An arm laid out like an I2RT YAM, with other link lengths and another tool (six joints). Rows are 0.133 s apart.
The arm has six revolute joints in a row. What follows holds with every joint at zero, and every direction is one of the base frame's. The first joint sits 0.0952 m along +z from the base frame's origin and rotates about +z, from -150 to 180 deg. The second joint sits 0.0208 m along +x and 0.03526 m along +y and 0.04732 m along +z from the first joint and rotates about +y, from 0 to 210 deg. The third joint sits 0.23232 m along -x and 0.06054 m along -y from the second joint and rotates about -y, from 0 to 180 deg. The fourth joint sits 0.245 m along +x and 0.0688 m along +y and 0.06 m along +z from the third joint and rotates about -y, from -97 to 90 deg. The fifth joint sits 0.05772 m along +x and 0.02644 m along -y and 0.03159 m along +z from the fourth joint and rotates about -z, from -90 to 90 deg. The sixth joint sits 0.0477 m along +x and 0.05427 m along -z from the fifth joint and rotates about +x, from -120 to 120 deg. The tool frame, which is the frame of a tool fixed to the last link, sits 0.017 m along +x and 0.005 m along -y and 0.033 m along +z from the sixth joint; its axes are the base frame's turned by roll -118.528, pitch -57.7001 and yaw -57.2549 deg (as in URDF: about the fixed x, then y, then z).
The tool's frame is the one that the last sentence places.
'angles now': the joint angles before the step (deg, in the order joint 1, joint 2, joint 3, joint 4, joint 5, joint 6). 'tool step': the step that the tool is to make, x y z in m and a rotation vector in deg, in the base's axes. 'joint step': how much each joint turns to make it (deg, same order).
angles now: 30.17 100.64 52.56 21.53 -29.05 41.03
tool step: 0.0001 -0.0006 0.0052 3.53 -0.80 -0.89
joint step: 0.02 -0.67 -1.16 4.52 -0.28 3.19
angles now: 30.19 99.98 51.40 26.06 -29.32 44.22
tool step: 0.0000 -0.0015 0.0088 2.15 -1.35 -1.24
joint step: 0.02 -1.29 -0.60 2.42 0.76 1.77
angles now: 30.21 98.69 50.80 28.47 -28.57 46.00
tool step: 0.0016 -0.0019 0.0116 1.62 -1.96 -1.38
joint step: -0.13 -1.33 0.08 1.51 1.06 0.88
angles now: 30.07 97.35 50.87 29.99 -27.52 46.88
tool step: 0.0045 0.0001 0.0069 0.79 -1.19 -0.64
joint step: -0.25 0.10 1.12 0.50 0.35 0.22
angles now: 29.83 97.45 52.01 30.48 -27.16 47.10
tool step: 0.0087 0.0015 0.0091 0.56 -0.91 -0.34
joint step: -0.46 0.79 2.70 -0.84 -0.12 0.01
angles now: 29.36 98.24 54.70 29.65 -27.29 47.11
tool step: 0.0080 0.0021 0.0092 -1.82 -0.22 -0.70
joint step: -0.21 0.61 3.67 -4.53 0.90 -1.70
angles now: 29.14 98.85 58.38 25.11 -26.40 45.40
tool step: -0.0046 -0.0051 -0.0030 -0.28 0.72 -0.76
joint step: -0.22 -1.26 -1.83 -0.08 0.49 0.27
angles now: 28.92 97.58 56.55 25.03 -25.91 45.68
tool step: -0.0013 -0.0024 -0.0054 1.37 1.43 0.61
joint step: -0.40 0.03 -1.23 1.44 -1.49 1.72
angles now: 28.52 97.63 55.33 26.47 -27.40 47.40
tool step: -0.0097 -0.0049 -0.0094 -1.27 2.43 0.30
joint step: -0.01 -1.59 -2.72 -1.63 -0.31 -0.06
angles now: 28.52 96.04 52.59 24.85 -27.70 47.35
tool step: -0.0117 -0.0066 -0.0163 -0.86 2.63 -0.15
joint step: -0.02 -1.12 -4.14 0.56 -0.04 0.58
